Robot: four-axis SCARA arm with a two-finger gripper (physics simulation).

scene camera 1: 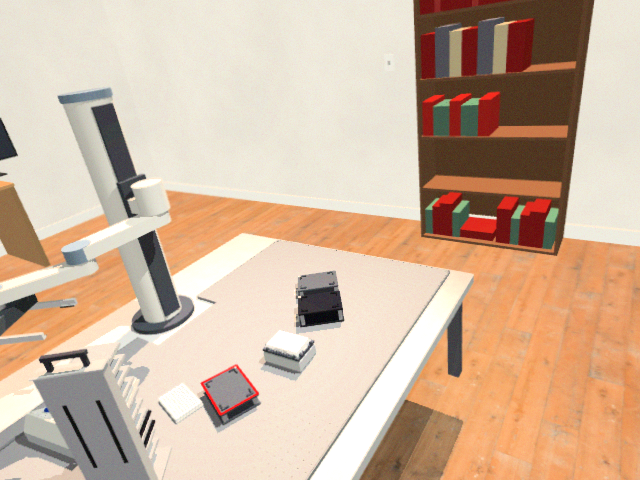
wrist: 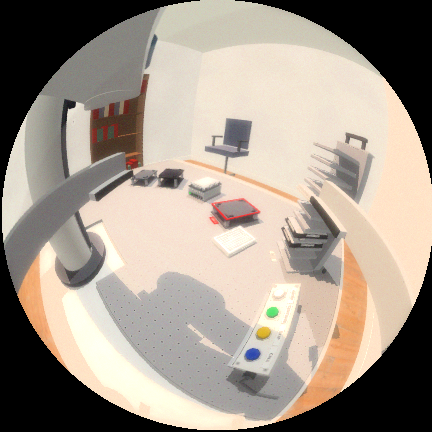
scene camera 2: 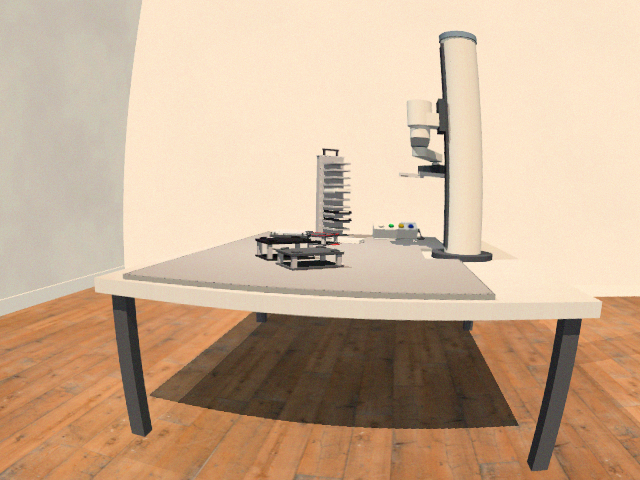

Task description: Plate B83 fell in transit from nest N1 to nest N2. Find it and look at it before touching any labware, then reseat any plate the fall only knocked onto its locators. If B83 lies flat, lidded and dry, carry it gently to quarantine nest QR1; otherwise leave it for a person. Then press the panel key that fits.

Scene:
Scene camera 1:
white plate: 284,342, on a white shaker station
white shaker station: 298,364
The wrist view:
my gripper: 221,169
button box: 285,296
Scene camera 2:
button box: 381,230

